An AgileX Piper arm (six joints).
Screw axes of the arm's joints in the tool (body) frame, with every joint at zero. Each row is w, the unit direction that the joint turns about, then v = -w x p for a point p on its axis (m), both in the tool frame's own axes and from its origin. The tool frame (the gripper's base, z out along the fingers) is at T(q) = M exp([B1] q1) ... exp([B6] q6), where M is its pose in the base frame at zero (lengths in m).
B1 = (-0.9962, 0, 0.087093, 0, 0.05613, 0)
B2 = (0, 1, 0, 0.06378, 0, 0.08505)
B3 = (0, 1, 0, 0.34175, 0, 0.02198)
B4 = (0, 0, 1, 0, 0, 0)
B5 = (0, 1, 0, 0.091, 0, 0)
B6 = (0, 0, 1, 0, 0, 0)
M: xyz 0.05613 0 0.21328 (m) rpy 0 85.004 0 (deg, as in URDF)
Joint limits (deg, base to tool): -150..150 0..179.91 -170..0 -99.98..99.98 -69.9..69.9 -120..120
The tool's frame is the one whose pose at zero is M.
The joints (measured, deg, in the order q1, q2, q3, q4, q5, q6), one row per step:
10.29 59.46 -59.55 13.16 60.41 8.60
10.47 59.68 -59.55 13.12 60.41 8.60
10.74 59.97 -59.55 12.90 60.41 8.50
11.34 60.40 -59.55 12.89 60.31 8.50
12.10 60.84 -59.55 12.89 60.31 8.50
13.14 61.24 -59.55 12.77 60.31 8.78
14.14 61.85 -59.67 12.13 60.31 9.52
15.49 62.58 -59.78 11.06 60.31 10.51
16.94 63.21 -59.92 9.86 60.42 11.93
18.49 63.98 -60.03 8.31 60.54 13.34
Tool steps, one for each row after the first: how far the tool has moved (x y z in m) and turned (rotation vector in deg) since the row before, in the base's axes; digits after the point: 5 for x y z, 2 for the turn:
0.00073 0.00068 -0.00074 -0.08 0.21 0.18
0.00097 0.00079 -0.00103 -0.32 0.22 0.33
0.00128 0.00227 -0.00136 -0.07 0.32 0.58
0.00098 0.00283 -0.00149 -0.09 0.43 0.76
0.00051 0.00359 -0.00140 -0.07 0.45 0.80
0.00154 0.00304 -0.00167 -0.38 0.55 0.36
0.00167 0.00383 -0.00228 -0.73 0.63 0.48
0.00100 0.00396 -0.00190 -0.67 0.66 0.24
0.00139 0.00409 -0.00263 -1.08 0.67 0.34

